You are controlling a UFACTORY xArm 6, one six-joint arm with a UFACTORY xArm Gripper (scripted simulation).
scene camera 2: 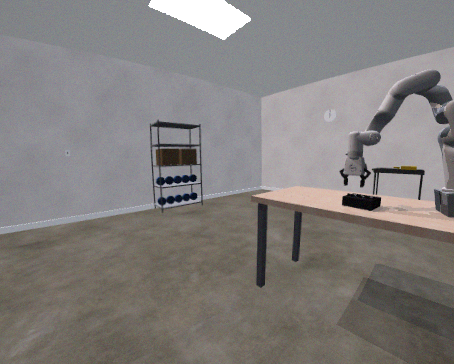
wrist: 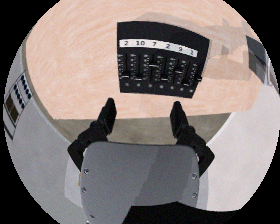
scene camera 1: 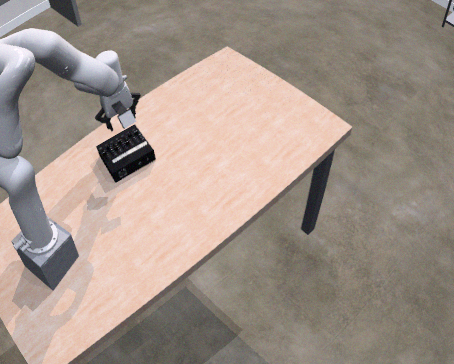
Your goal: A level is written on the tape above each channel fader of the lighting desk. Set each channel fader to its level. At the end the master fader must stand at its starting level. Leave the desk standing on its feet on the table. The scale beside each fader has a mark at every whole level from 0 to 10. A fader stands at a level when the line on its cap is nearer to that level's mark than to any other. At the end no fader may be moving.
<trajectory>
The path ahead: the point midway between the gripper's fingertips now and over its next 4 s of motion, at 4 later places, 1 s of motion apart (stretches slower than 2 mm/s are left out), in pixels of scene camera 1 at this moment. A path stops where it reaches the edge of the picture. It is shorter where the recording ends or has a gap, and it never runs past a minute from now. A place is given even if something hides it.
My gripper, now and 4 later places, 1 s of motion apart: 122,122; 125,125; 125,128; 126,129; 127,131
</trajectory>
